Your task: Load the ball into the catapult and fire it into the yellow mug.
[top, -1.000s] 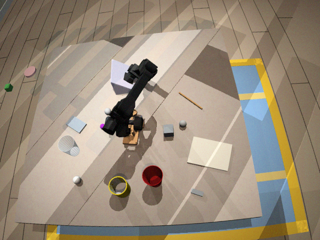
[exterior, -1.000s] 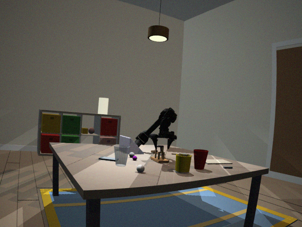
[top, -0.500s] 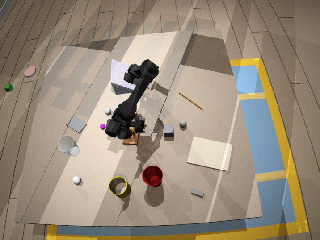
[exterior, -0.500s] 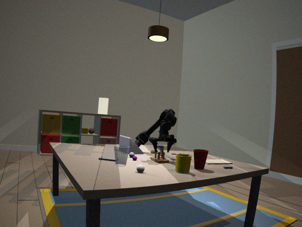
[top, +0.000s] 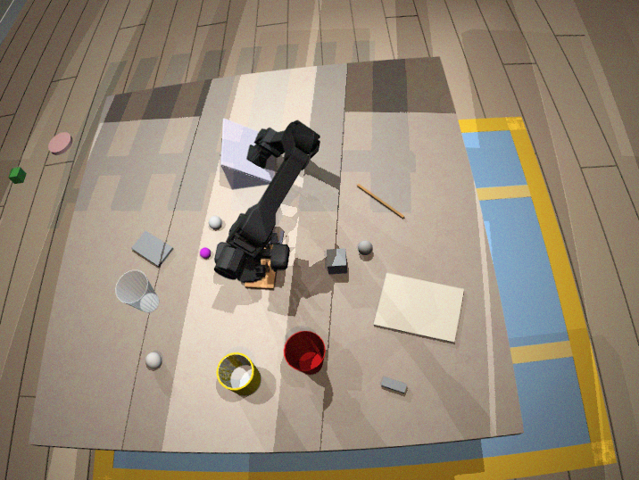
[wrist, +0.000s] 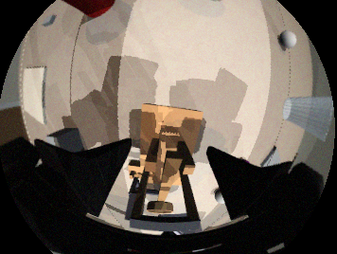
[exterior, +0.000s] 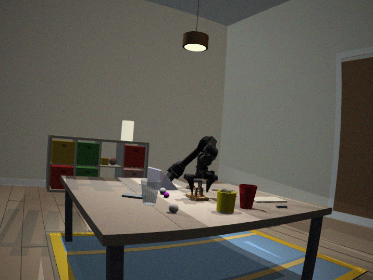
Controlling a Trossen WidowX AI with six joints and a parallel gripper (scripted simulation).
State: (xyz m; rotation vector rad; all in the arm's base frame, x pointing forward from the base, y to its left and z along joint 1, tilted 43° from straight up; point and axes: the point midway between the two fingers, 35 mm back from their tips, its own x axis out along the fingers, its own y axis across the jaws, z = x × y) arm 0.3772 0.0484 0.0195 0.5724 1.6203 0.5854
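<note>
My gripper tip is now 60 mm past the purple ball, 170 mm to the left of it and 30 mm above it. Also, from my gripper tip: red cup 240 mm ahead, 150 mm to the left, 10 mm below; wooden catapult 70 mm behind, 20 mm to the left, 10 mm above; grey cube 30 mm behind, 210 mm to the left, 20 mm below.
</note>
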